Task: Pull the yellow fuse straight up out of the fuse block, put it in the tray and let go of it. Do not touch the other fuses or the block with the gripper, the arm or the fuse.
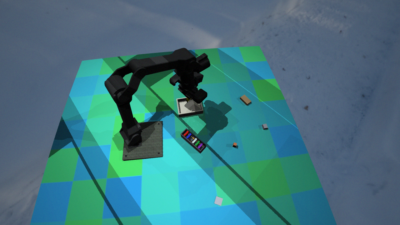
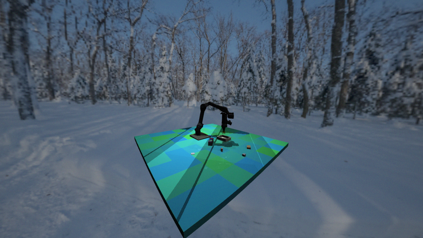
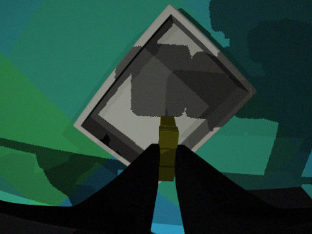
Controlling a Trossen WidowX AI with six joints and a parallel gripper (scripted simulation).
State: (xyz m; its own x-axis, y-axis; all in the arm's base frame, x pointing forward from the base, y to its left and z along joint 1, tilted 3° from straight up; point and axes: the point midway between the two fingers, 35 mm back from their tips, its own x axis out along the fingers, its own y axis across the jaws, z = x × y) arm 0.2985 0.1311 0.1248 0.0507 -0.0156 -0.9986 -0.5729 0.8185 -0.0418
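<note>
Right now my gripper tip is 9 cm above the tray. The rest, counted from my gripper tip: yellow fuse (1 cm below); then brown block (32 cm ahead, 9 cm below, 3 cm to the right); then orange cube (27 cm to the right, 16 cm ahead, 8 cm below).
</note>
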